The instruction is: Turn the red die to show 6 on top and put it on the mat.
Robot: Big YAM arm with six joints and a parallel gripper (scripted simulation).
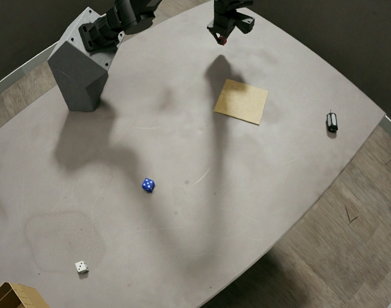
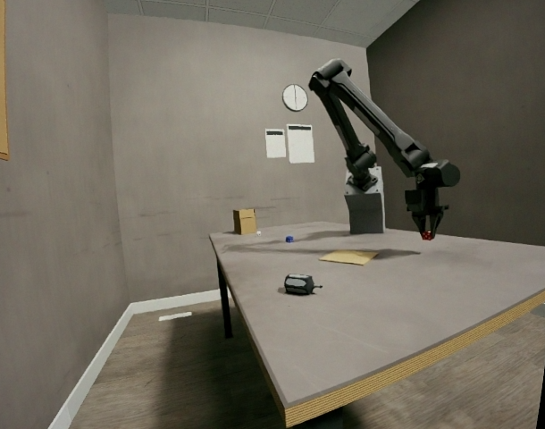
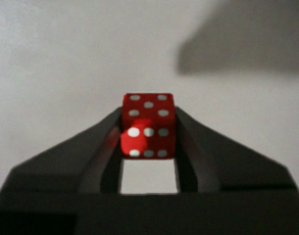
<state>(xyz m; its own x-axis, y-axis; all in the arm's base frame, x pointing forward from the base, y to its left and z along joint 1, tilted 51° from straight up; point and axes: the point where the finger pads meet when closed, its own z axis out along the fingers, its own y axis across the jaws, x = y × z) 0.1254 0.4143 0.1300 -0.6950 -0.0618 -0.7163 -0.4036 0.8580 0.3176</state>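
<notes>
The tan mat is 23 cm ahead of my hand, 7 cm to the right of it and 5 cm below it. From my hand the other things lie so: blue die (43 cm to the right, 35 cm ahead, 4 cm below); red die (right at my hand); small black device (43 cm ahead, 15 cm to the left, 4 cm below).
</notes>
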